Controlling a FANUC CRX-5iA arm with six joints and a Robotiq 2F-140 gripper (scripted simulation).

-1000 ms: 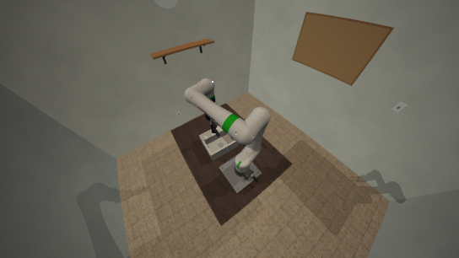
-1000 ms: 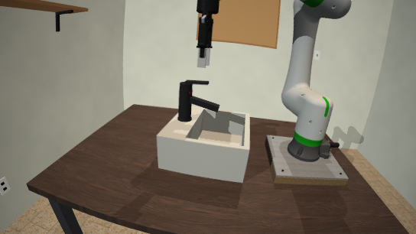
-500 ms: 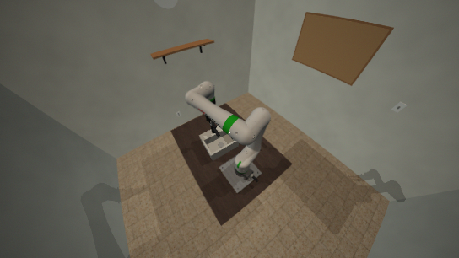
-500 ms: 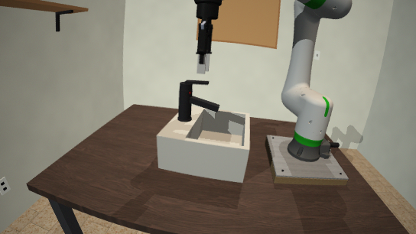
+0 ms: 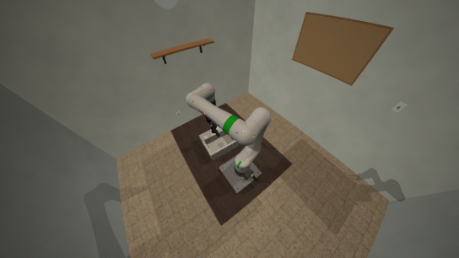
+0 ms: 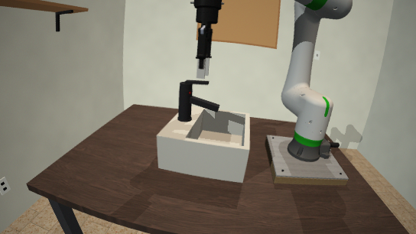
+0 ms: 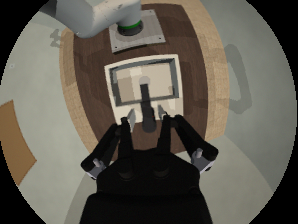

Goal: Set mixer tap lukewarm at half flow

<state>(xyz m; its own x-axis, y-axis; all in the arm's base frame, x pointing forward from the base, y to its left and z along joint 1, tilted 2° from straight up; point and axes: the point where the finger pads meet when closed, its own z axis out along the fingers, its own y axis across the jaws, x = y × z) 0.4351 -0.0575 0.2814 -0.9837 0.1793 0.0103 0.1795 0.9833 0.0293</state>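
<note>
Right now my hand is 50 mm above the lever and 20 mm short of it. The rest, counted from my hand: black mixer tap 100 mm below, 40 mm ahead, 10 mm to the right; then white sink basin 290 mm below, 60 mm behind, 10 mm to the left.
</note>
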